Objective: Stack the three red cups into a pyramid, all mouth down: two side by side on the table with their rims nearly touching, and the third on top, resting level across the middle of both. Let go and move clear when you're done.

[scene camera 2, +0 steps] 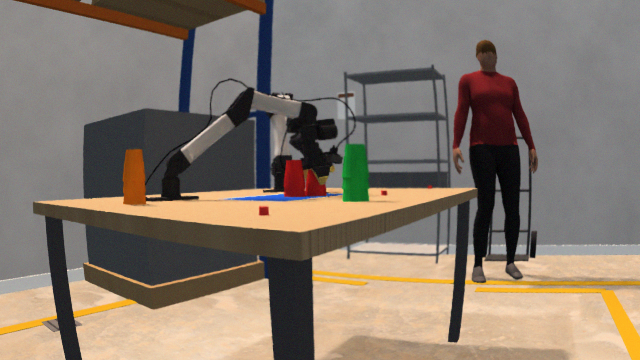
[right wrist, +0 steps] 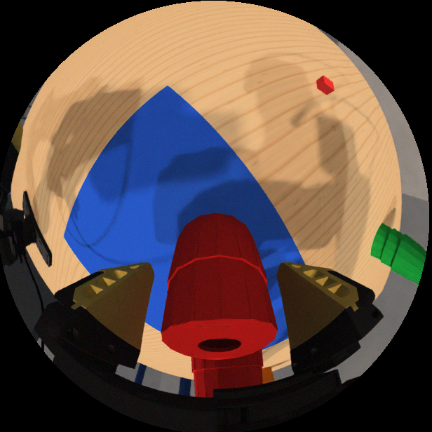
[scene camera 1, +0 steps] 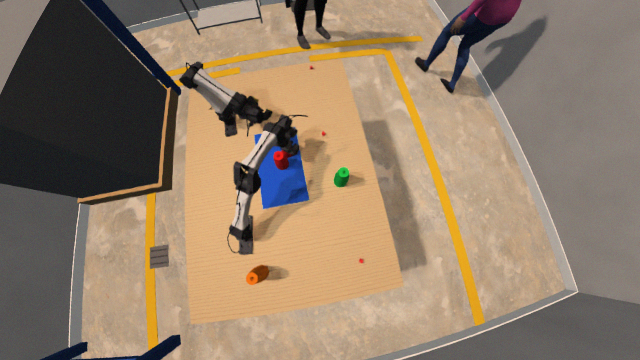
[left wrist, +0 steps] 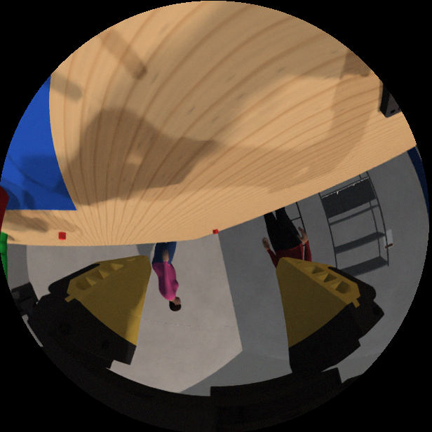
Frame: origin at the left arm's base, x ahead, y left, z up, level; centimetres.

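Where they show: left gripper, between the fingertips: (scene camera 2: 330,168) (scene camera 1: 264,105); right gripper, between the fingertips: (scene camera 2: 316,184) (scene camera 1: 287,148); left arm's base, origin of its link: (scene camera 2: 281,191) (scene camera 1: 230,122); right arm's base, origin of its link: (scene camera 2: 171,200) (scene camera 1: 246,234).
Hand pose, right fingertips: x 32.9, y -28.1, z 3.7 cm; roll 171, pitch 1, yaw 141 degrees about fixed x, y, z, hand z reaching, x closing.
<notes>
Things, the pixels of their top centre, and the offset from my right fingertips. Level surfaces: height alone.
- blue mat, height of its surface: dz -3.7 cm
- shorter red cup, centre of its top: (scene camera 2: 316,169) dx +0.2, dy -0.6, dz +5.2 cm
- green cup stack, centre of its top: (scene camera 2: 354,144) (scene camera 1: 342,171) dx +24.9, dy -23.5, dz +11.7 cm
- orange cup stack, centre of its top: (scene camera 2: 132,149) (scene camera 1: 251,279) dx -25.2, dy -62.5, dz +11.7 cm
- wooden table, height of its surface: dz -3.7 cm
Two upright red shapes stand mouth down, close together, on a blue mat (scene camera 1: 285,192) (right wrist: 100,225). The left one in scene camera 2, a red cup (scene camera 1: 281,160) (scene camera 2: 294,175) (right wrist: 227,377), looks taller, perhaps two nested cups; I cannot tell. The other, a shorter red cup (scene camera 2: 315,187) (right wrist: 215,300), is partly hidden by my right gripper. No separate third cup shows. My right gripper (scene camera 1: 291,150) (right wrist: 215,271) is open, its fingers on either side of the shorter cup with gaps. My left gripper (scene camera 1: 266,116) (left wrist: 213,265) is open and empty, above the table beyond the mat.
A green cup stack (scene camera 1: 342,177) (scene camera 2: 355,172) (right wrist: 397,252) stands beside the mat. An orange cup stack (scene camera 1: 257,275) (scene camera 2: 134,176) stands near the right arm's base. Small red cubes (scene camera 1: 323,133) (scene camera 2: 263,210) (left wrist: 62,235) (right wrist: 325,85) lie on the wooden table (scene camera 1: 330,240).
</notes>
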